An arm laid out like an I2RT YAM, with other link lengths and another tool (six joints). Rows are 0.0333 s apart.
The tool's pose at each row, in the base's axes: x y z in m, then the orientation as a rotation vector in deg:
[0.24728 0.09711 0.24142 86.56 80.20 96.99]
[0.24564 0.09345 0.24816 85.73 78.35 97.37]
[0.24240 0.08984 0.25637 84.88 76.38 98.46]
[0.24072 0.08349 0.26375 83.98 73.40 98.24]
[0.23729 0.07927 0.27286 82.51 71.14 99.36]
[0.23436 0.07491 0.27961 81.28 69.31 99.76]
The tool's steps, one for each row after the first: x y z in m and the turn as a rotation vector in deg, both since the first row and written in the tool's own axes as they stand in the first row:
[0.00030 0.00690 -0.00372 -1.68 -0.31 -0.12]
[0.00175 0.01465 -0.00909 -3.50 -0.16 0.14]
[0.00005 0.02309 -0.01392 -5.97 -1.28 -0.13]
[0.00142 0.03182 -0.01980 -8.27 -1.05 -0.17]
[0.00149 0.03863 -0.02497 -10.12 -1.18 -0.48]

